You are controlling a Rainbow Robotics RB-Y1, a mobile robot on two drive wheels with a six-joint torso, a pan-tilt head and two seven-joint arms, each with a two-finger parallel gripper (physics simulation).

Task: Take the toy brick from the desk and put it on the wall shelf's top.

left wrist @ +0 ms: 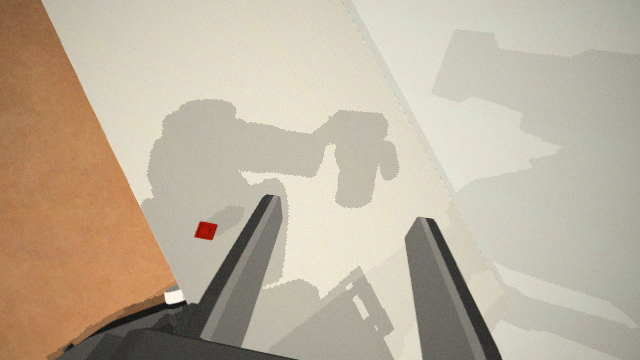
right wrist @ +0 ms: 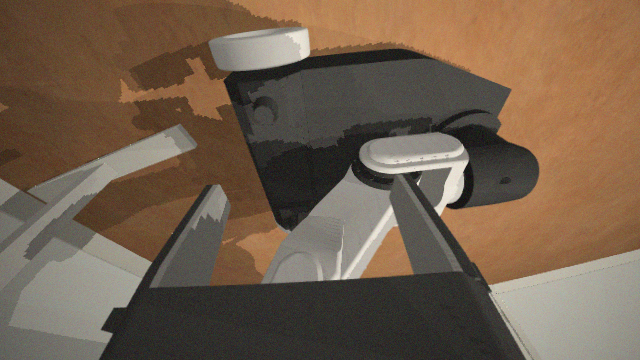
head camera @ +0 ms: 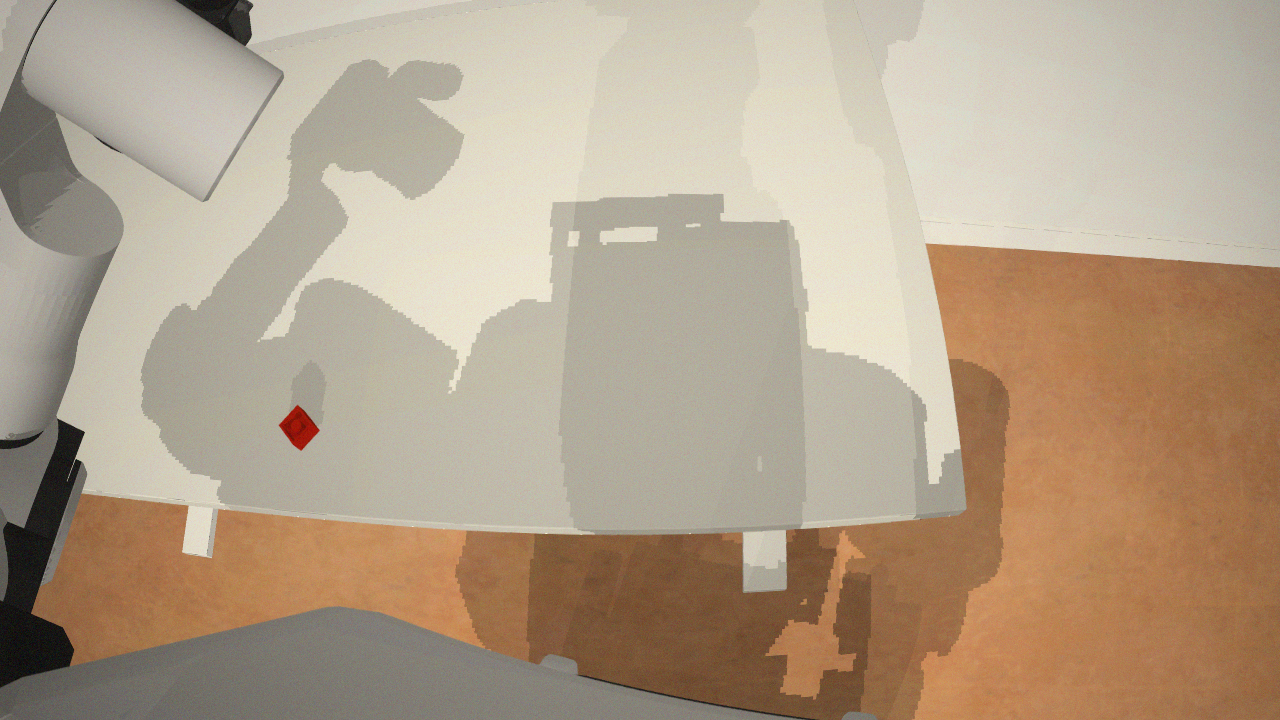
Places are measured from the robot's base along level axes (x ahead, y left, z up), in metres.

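Pixels of known places: left gripper, fingertip midpoint: (left wrist: 344, 217); right gripper, fingertip midpoint: (right wrist: 308, 190).
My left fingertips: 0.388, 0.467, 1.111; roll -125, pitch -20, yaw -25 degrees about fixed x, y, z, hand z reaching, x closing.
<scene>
Behind a point stands the place of what it marks, as x, y, z.
The red toy brick (head camera: 298, 428) @[0.238, 0.481, 0.743] (left wrist: 205, 230) @[0.241, 0.487, 0.743] lies on the pale desk (head camera: 501, 134) @[0.660, 0.394, 0.721] (left wrist: 310, 65) @[0.589, 0.884, 0.721], near its front edge at the left of the head camera view. In the left wrist view it is left of the left finger, outside the gap. My left gripper (left wrist: 344, 217) @[0.388, 0.467, 1.111] is open and empty, above the desk and apart from the brick. In the head camera view the left arm stands at the left edge and its fingers do not show. My right gripper (right wrist: 308, 190) @[-0.077, -0.234, 0.512] is open and empty, with floor and robot parts showing beyond it. The wall shelf does not show in these views.
Orange-brown floor (head camera: 1118, 447) @[0.726, -0.813, 0.001] (left wrist: 65, 175) @[-0.449, 0.922, 0.001] (right wrist: 565, 65) @[-0.891, -0.140, 0.001] lies in front of the desk and to its right. A white wall (head camera: 1074, 107) @[1.196, -0.497, 0.490] stands behind it. White desk legs (head camera: 764, 559) (right wrist: 150, 150) stand under the front edge. The robot's dark base (right wrist: 360, 95) @[-0.196, -0.165, 0.170] shows in the right wrist view.
</scene>
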